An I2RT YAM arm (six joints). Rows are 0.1 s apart.
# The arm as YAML. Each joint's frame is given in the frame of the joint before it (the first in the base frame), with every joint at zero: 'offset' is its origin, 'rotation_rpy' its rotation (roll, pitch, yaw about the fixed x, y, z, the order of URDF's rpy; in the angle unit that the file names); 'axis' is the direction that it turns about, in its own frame. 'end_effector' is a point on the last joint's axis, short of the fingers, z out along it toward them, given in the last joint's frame.
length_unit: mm
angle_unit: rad
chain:
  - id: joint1
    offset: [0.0, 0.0, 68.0]
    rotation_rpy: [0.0, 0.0, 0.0]
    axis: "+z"
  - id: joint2
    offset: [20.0, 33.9, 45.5]
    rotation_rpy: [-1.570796, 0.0, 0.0]
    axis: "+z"
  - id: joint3
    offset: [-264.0, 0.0, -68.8]
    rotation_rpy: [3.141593, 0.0, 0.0]
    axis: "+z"
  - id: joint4
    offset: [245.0, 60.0, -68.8]
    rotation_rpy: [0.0, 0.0, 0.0]
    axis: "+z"
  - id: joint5
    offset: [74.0, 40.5, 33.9]
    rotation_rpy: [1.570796, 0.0, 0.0]
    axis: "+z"
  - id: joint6
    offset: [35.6, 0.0, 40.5]
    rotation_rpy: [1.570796, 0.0, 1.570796]
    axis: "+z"
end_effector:
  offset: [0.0, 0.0, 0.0]
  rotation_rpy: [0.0, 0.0, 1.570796]
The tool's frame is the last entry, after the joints.
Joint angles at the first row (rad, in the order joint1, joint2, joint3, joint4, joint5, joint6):
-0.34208 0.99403 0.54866 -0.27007 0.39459 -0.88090
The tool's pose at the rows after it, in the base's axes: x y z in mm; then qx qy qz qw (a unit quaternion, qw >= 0):
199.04 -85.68 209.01 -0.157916 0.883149 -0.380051 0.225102
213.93 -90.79 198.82 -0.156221 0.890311 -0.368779 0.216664
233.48 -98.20 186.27 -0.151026 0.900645 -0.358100 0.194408
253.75 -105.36 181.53 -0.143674 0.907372 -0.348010 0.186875
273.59 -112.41 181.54 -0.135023 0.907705 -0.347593 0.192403
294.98 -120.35 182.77 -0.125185 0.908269 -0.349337 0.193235
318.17 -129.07 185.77 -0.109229 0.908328 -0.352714 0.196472
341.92 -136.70 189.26 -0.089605 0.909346 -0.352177 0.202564
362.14 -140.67 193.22 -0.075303 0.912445 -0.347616 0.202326
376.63 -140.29 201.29 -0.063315 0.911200 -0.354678 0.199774
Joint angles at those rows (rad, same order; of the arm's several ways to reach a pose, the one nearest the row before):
-0.34208 1.06708 0.56650 -0.22391 0.40256 -0.87923
-0.34207 1.16849 0.58822 -0.17795 0.39713 -0.86218
-0.34208 1.30269 0.63699 -0.15013 0.40999 -0.83886
-0.34208 1.41141 0.70820 -0.14418 0.40832 -0.81250
-0.34206 1.49574 0.77912 -0.12474 0.40811 -0.79508
-0.34209 1.58166 0.86666 -0.12574 0.41714 -0.77743
-0.34206 1.66756 0.96903 -0.13717 0.43084 -0.74953
-0.33911 1.75111 1.08023 -0.16296 0.44034 -0.70795
-0.33070 1.81993 1.18728 -0.21688 0.44924 -0.66729
-0.31550 1.85910 1.27237 -0.26822 0.48195 -0.63757

